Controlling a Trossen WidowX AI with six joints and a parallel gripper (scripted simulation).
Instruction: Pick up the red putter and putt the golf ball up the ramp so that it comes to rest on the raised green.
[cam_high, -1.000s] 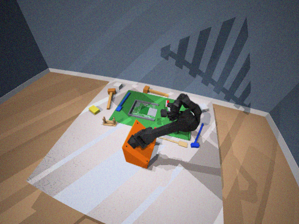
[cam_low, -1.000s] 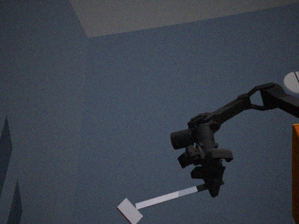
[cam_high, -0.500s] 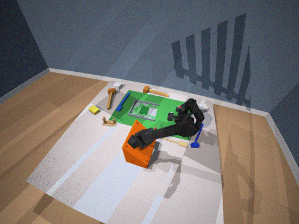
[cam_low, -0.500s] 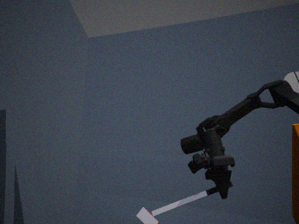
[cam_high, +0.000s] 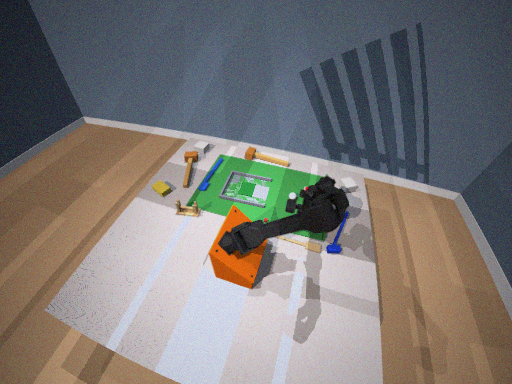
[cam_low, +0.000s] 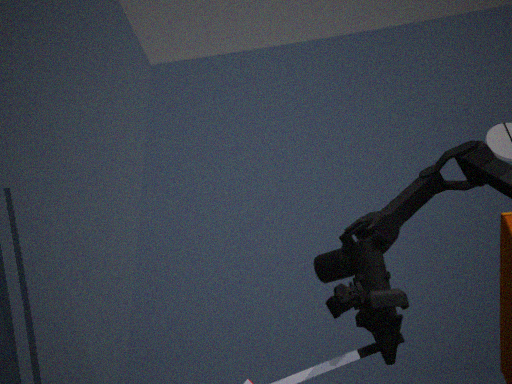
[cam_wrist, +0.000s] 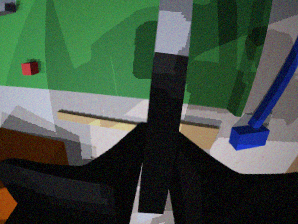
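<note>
Now: the wooden stick 60 mm behind my gripper tip, 20 mm to the right of it and 100 mm below it. Round my gripper tip: white golf ball: 200 mm ahead, 90 mm to the left, 80 mm below; then green putting mat: 190 mm ahead, 260 mm to the left, 100 mm below; then red putter: 120 mm ahead, 20 mm to the left, 10 mm below.
</note>
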